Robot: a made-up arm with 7 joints. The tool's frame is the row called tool.
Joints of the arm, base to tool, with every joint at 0 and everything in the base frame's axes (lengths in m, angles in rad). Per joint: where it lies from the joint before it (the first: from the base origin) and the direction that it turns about. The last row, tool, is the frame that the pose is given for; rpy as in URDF.
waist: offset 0 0 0.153 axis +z
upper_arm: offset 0 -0.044 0.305 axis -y
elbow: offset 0 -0.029 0.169 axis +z
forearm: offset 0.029 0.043 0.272 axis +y
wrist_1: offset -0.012 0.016 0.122 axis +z
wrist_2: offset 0 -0.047 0.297 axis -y
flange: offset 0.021 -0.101 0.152 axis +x
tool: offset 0 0 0 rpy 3.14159 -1.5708 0
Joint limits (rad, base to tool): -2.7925..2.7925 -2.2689..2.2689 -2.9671..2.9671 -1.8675..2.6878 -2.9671..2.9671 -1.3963..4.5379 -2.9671..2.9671
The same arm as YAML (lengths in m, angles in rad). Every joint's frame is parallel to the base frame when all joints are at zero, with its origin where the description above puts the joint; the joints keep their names.
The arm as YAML. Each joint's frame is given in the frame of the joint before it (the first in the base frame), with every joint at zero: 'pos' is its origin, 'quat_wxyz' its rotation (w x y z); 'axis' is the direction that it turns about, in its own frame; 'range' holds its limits. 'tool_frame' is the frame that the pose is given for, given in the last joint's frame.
length_unit: m
angle_unit: rad
joints:
  - joint: waist
    pos: [0.0, 0.0, 0.153]
    quat_wxyz: [1.0, 0.0, 0.0, 0.0]
    axis: "+z"
    range: [-2.7925, 2.7925]
  - joint: upper_arm
    pos: [0.0, -0.044, 0.305]
    quat_wxyz: [1.0, 0.0, 0.0, 0.0]
    axis: "-y"
    range: [-2.2689, 2.2689]
  - joint: elbow
    pos: [0.0, -0.029, 0.169]
    quat_wxyz: [1.0, 0.0, 0.0, 0.0]
    axis: "+z"
    range: [-2.9671, 2.9671]
  - joint: forearm
    pos: [0.029, 0.043, 0.272]
    quat_wxyz: [1.0, 0.0, 0.0, 0.0]
    axis: "+y"
    range: [-1.8675, 2.6878]
  - joint: wrist_1
    pos: [-0.012, 0.016, 0.122]
    quat_wxyz: [1.0, 0.0, 0.0, 0.0]
    axis: "+z"
    range: [-2.9671, 2.9671]
  - joint: wrist_2
    pos: [0.0, -0.047, 0.297]
    quat_wxyz: [1.0, 0.0, 0.0, 0.0]
    axis: "-y"
    range: [-1.3963, 4.5379]
  - joint: flange
    pos: [0.021, -0.101, 0.152]
    quat_wxyz: [1.0, 0.0, 0.0, 0.0]
    axis: "+x"
    range: [-2.9671, 2.9671]
tool_frame:
  pos: [0.0, 0.0, 0.0]
  quat_wxyz: [0.0, 0.707105, -0.000002, 0.707108]

